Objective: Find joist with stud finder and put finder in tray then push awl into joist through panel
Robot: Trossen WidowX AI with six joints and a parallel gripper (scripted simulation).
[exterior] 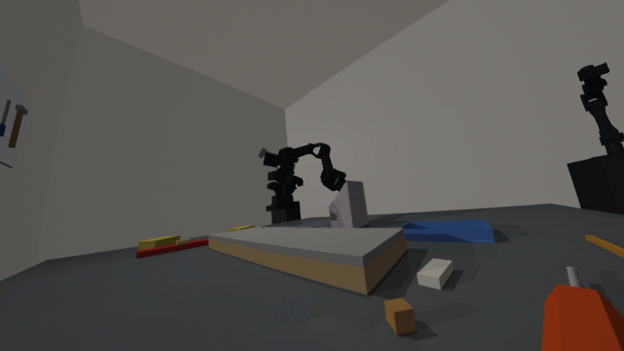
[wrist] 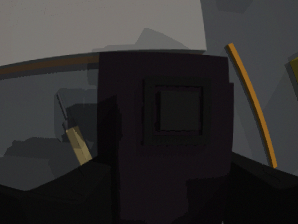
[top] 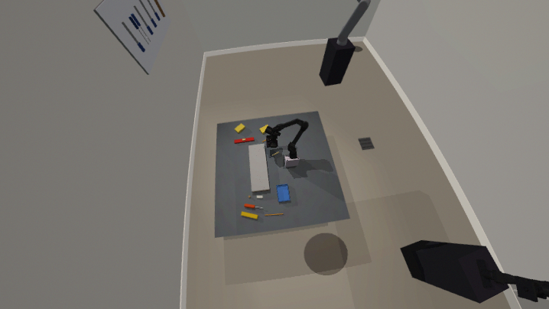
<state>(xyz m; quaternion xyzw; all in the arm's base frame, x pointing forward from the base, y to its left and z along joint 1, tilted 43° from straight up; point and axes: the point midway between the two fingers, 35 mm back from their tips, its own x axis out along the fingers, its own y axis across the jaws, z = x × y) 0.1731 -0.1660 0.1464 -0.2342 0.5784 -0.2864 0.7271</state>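
My gripper tip is 500 mm to the right of the white block, 240 mm short of it and 110 mm above it. Round my gripper tip: awl 110 mm below, 90 mm to the left, 10 mm ahead; then square light 30 mm above, 20 mm ahead; then black stud finder 20 mm above, 10 mm ahead.
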